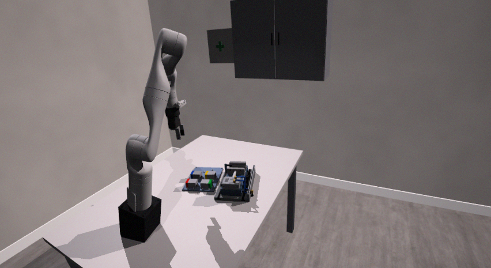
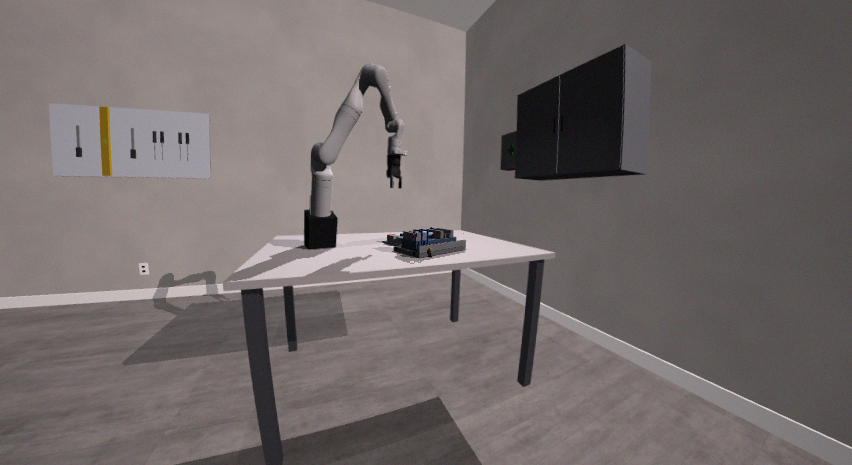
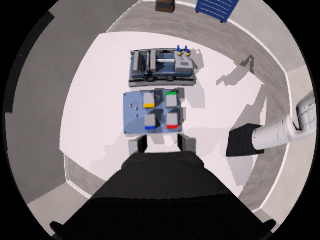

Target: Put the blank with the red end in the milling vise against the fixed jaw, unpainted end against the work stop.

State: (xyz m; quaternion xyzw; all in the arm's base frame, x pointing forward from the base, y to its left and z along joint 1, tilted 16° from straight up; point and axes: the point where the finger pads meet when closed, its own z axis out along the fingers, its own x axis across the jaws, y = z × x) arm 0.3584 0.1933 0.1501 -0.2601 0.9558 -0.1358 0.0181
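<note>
Right now the blue blank is 290 mm below my hand, 60 mm ahead of it and 10 mm to the right of it. The rest, counted from my hand: plate (320 mm below, 80 mm ahead, 50 mm to the right); then yellow blank (290 mm below, 110 mm ahead, 90 mm to the right); then green-ended blank (290 mm below, 130 mm to the right, 30 mm ahead).
</note>
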